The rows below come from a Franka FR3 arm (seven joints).
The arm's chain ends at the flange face. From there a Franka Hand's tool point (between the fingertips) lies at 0.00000 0.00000 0.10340 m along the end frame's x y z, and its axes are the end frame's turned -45 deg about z.
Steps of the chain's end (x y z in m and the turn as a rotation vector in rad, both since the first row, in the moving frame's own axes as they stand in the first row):
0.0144, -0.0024, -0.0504, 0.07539, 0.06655, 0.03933
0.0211, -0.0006, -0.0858, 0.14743, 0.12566, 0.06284
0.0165, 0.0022, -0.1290, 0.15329, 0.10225, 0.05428
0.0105, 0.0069, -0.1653, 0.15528, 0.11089, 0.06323
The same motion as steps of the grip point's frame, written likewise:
0.0222, 0.0080, -0.0509, 0.00625, 0.10037, 0.03933
0.0352, 0.0135, -0.0877, 0.01539, 0.19310, 0.06284
0.0288, 0.0100, -0.1307, 0.03609, 0.18069, 0.05428
0.0220, 0.0097, -0.1672, 0.03139, 0.18821, 0.06323

